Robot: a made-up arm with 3 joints. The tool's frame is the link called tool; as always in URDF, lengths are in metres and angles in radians. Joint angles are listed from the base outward.
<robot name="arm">
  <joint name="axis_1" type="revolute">
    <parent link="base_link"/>
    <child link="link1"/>
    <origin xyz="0.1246 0.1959 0.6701" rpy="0 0 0"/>
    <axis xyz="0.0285 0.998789 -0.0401"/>
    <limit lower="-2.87" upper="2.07"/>
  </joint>
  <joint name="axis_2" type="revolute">
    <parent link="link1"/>
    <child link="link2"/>
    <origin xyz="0.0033 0.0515 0.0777" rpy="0 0 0"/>
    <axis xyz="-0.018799 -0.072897 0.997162"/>
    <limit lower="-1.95" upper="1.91"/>
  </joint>
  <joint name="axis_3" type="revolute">
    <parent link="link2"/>
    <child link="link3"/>
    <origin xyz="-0.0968 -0.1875 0.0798" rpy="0 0 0"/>
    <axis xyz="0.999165 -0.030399 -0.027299"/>
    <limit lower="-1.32" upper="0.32"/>
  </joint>
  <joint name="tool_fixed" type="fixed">
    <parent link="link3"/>
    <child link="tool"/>
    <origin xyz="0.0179 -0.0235 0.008" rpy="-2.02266 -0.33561 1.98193"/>
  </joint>
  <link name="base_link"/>
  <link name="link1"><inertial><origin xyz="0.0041 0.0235 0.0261"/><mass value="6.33"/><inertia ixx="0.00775" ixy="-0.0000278" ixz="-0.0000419" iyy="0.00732" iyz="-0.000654" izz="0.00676"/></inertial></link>
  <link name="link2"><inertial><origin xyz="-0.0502 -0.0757 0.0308"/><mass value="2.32"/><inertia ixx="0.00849" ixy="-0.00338" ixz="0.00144" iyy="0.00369" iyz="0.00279" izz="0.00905"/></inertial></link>
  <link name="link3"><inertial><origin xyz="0.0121 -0.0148 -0.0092"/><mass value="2.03"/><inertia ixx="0.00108" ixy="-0.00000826" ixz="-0.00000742" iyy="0.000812" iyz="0" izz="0.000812"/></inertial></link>
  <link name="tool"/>
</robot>
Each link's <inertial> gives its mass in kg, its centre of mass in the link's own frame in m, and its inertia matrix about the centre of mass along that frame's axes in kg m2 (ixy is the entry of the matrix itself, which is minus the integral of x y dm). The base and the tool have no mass. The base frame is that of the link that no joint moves.
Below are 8 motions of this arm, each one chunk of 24 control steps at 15 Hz.
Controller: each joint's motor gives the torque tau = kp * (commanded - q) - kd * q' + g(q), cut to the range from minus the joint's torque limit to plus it. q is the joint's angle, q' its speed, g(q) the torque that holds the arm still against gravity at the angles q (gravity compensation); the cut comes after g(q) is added. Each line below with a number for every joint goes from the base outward.
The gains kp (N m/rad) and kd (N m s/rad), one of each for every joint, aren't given. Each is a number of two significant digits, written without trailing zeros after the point. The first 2 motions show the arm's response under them.
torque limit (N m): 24 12 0.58
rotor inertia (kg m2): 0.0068 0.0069 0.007
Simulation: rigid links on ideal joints. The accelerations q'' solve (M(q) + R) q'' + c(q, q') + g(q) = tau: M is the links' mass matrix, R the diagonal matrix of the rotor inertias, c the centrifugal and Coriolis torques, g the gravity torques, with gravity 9.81 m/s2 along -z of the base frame. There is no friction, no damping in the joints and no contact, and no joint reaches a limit. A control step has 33 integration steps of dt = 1/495 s. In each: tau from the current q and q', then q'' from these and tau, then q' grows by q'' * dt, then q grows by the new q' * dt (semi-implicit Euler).
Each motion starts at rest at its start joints. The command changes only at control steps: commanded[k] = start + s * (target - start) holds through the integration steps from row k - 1 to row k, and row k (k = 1, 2, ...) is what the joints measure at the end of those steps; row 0 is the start. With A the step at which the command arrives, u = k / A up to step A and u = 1 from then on. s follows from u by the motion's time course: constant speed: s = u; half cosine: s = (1 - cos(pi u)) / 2; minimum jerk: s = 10 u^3 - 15 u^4 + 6 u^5; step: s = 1 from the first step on.
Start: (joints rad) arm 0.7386 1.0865 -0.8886
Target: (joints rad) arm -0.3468 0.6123 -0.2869
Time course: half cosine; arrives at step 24
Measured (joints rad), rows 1 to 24:
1: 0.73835 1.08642 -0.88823
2: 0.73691 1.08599 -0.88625
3: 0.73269 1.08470 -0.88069
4: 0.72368 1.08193 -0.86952
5: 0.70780 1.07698 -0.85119
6: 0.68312 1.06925 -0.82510
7: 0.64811 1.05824 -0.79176
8: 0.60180 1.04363 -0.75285
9: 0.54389 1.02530 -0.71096
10: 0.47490 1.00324 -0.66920
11: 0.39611 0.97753 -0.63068
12: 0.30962 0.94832 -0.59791
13: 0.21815 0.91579 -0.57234
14: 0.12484 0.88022 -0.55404
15: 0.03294 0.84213 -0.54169
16: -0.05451 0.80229 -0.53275
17: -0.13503 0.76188 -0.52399
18: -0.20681 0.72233 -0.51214
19: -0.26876 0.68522 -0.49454
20: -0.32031 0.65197 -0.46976
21: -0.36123 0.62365 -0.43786
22: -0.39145 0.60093 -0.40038
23: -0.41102 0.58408 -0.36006
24: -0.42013 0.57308 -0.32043
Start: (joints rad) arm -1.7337 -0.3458 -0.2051
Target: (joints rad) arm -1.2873 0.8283 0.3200
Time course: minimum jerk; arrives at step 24
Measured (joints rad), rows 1 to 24:
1: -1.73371 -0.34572 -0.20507
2: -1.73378 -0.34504 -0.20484
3: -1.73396 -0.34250 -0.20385
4: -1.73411 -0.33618 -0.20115
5: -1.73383 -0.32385 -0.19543
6: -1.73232 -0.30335 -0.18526
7: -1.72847 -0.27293 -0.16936
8: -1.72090 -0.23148 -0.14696
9: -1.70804 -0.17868 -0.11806
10: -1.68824 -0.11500 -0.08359
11: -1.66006 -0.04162 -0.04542
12: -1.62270 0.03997 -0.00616
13: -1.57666 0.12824 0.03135
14: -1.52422 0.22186 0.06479
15: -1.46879 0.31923 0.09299
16: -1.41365 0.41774 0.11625
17: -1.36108 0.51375 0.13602
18: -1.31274 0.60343 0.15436
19: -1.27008 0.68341 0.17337
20: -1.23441 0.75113 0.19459
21: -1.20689 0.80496 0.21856
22: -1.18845 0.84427 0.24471
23: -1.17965 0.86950 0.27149
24: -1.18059 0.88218 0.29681
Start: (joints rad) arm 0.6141 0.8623 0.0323
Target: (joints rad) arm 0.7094 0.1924 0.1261
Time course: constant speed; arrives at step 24
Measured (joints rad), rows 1 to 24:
1: 0.61683 0.85831 0.03133
2: 0.62384 0.84718 0.02937
3: 0.63360 0.82961 0.02770
4: 0.64376 0.80749 0.02769
5: 0.65231 0.78254 0.03011
6: 0.65813 0.75589 0.03497
7: 0.66107 0.72804 0.04170
8: 0.66166 0.69917 0.04946
9: 0.66076 0.66940 0.05742
10: 0.65929 0.63894 0.06496
11: 0.65800 0.60811 0.07169
12: 0.65746 0.57727 0.07748
13: 0.65801 0.54674 0.08238
14: 0.65979 0.51678 0.08653
15: 0.66277 0.48754 0.09014
16: 0.66683 0.45903 0.09341
17: 0.67172 0.43120 0.09652
18: 0.67718 0.40391 0.09958
19: 0.68292 0.37700 0.10269
20: 0.68868 0.35028 0.10590
21: 0.69425 0.32357 0.10920
22: 0.69947 0.29676 0.11262
23: 0.70427 0.26972 0.11613
24: 0.70861 0.24242 0.11973

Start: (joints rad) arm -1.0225 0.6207 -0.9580
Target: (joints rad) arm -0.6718 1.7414 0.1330
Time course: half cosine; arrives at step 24
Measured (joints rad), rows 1 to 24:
1: -1.02293 0.62139 -0.95761
2: -1.02449 0.62449 -0.95573
3: -1.02720 0.63180 -0.95081
4: -1.03014 0.64475 -0.94119
5: -1.03188 0.66443 -0.92528
6: -1.03087 0.69165 -0.90162
7: -1.02578 0.72700 -0.86916
8: -1.01565 0.77078 -0.82730
9: -0.99999 0.82293 -0.77606
10: -0.97875 0.88301 -0.71599
11: -0.95227 0.95018 -0.64819
12: -0.92121 1.02321 -0.57411
13: -0.88647 1.10057 -0.49544
14: -0.84908 1.18045 -0.41397
15: -0.81020 1.26095 -0.33145
16: -0.77106 1.34011 -0.24954
17: -0.73291 1.41607 -0.16981
18: -0.69703 1.48716 -0.09374
19: -0.66462 1.55191 -0.02279
20: -0.63680 1.60915 0.04158
21: -0.61450 1.65800 0.09791
22: -0.59843 1.69782 0.14477
23: -0.58896 1.72823 0.18086
24: -0.58616 1.74904 0.20507

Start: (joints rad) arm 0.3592 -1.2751 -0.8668
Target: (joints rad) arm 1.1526 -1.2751 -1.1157
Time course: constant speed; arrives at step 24
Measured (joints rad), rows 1 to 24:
1: 0.36053 -1.27487 -0.86602
2: 0.36544 -1.27419 -0.86356
3: 0.37566 -1.27308 -0.85941
4: 0.39232 -1.27171 -0.85443
5: 0.41592 -1.27034 -0.85008
6: 0.44640 -1.26922 -0.84814
7: 0.48322 -1.26852 -0.85031
8: 0.52542 -1.26836 -0.85795
9: 0.57180 -1.26873 -0.87179
10: 0.62096 -1.26959 -0.89185
11: 0.67150 -1.27081 -0.91742
12: 0.72206 -1.27226 -0.94718
13: 0.77145 -1.27380 -0.97936
14: 0.81867 -1.27529 -1.01197
15: 0.86301 -1.27664 -1.04308
16: 0.90399 -1.27775 -1.07096
17: 0.94142 -1.27858 -1.09429
18: 0.97536 -1.27910 -1.11226
19: 1.00610 -1.27929 -1.12458
20: 1.03409 -1.27918 -1.13147
21: 1.05994 -1.27880 -1.13362
22: 1.08432 -1.27820 -1.13203
23: 1.10795 -1.27744 -1.12796
24: 1.13152 -1.27659 -1.12274

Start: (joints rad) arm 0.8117 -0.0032 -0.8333
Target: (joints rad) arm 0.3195 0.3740 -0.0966
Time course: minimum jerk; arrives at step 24
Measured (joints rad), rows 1 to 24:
1: 0.81164 -0.00314 -0.83329
2: 0.81113 -0.00268 -0.83318
3: 0.80932 -0.00110 -0.83261
4: 0.80510 0.00246 -0.83077
5: 0.79727 0.00880 -0.82635
6: 0.78484 0.01846 -0.81760
7: 0.76706 0.03167 -0.80261
8: 0.74359 0.04836 -0.77951
9: 0.71450 0.06818 -0.74687
10: 0.68028 0.09061 -0.70388
11: 0.64182 0.11499 -0.65061
12: 0.60036 0.14063 -0.58804
13: 0.55737 0.16688 -0.51806
14: 0.51446 0.19311 -0.44328
15: 0.47319 0.21881 -0.36680
16: 0.43503 0.24348 -0.29195
17: 0.40119 0.26670 -0.22196
18: 0.37257 0.28808 -0.15973
19: 0.34973 0.30726 -0.10757
20: 0.33284 0.32393 -0.06711
21: 0.32172 0.33789 -0.03913
22: 0.31584 0.34907 -0.02358
23: 0.31430 0.35760 -0.01957
24: 0.31586 0.36390 -0.02540

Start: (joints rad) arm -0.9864 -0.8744 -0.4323
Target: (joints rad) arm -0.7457 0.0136 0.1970
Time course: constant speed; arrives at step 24
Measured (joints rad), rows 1 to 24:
1: -0.98614 -0.87096 -0.43030
2: -0.98506 -0.85981 -0.42322
3: -0.98269 -0.83961 -0.40929
4: -0.97865 -0.81107 -0.38810
5: -0.97270 -0.77603 -0.36036
6: -0.96470 -0.73674 -0.32757
7: -0.95453 -0.69527 -0.29167
8: -0.94225 -0.65327 -0.25472
9: -0.92803 -0.61181 -0.21859
10: -0.91227 -0.57141 -0.18479
11: -0.89557 -0.53214 -0.15426
12: -0.87862 -0.49378 -0.12737
13: -0.86219 -0.45600 -0.10391
14: -0.84692 -0.41850 -0.08319
15: -0.83331 -0.38105 -0.06419
16: -0.82158 -0.34359 -0.04577
17: -0.81170 -0.30616 -0.02680
18: -0.80340 -0.26887 -0.00633
19: -0.79621 -0.23187 0.01625
20: -0.78958 -0.19523 0.04124
21: -0.78298 -0.15896 0.06852
22: -0.77595 -0.12297 0.09770
23: -0.76819 -0.08713 0.12816
24: -0.75955 -0.05124 0.15918

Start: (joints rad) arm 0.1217 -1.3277 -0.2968
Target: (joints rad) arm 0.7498 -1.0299 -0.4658
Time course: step
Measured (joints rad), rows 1 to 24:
1: 0.15106 -1.29384 -0.28232
2: 0.22604 -1.22089 -0.25773
3: 0.33145 -1.14054 -0.24631
4: 0.45557 -1.07253 -0.26176
5: 0.58824 -1.02579 -0.30775
6: 0.71926 -1.00093 -0.38038
7: 0.83880 -0.99347 -0.47115
8: 0.93879 -0.99709 -0.56956
9: 1.01384 -1.00595 -0.66499
10: 1.06130 -1.01585 -0.74806
11: 1.08096 -1.02438 -0.81125
12: 1.07457 -1.03060 -0.84931
13: 1.04544 -1.03453 -0.85938
14: 0.99802 -1.03663 -0.84117
15: 0.93751 -1.03747 -0.79693
16: 0.86943 -1.03753 -0.73121
17: 0.79926 -1.03713 -0.65034
18: 0.73214 -1.03642 -0.56170
19: 0.67253 -1.03546 -0.47292
20: 0.62406 -1.03430 -0.39117
21: 0.58928 -1.03302 -0.32257
22: 0.56958 -1.03175 -0.27174
23: 0.56508 -1.03066 -0.24151
24: 0.57469 -1.02987 -0.23278

